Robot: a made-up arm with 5 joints.
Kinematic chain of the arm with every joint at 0, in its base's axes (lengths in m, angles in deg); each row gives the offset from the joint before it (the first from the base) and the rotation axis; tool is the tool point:
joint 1: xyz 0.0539 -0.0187 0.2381 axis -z
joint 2: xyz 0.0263 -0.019 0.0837 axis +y
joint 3: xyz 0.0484 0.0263 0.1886 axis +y
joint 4: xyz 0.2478 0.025 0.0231 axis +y
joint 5: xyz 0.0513 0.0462 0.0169 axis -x
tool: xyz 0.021 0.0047 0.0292
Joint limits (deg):
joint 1: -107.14..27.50
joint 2: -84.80..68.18
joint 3: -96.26..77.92
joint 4: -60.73..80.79
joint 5: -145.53..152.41
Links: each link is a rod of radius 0.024 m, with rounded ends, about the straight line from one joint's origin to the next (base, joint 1, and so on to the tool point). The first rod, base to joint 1, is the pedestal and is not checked.
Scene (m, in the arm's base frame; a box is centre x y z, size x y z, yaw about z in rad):
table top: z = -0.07
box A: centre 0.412 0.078 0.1 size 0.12 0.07 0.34 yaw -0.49
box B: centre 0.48 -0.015 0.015 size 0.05 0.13 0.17 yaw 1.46
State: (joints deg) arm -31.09 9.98 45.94 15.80 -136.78
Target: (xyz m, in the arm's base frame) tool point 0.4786 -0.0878 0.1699
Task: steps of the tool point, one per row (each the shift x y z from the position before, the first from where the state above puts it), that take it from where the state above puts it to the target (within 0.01 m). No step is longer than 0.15 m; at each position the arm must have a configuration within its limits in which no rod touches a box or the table.
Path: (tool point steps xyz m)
1: 0.0636 -0.0195 0.0941
2: 0.0271 -0.0431 0.1080
3: -0.0191 -0.0510 0.1081
4: 0.0525 -0.0170 -0.0432
5: 0.0436 -0.0231 -0.0537
6: 0.0320 -0.0274 -0.0626
7: 0.0182 -0.0294 -0.0693
8: 0.0029 -0.0286 -0.0739
9: -0.0128 -0.0250 -0.0754

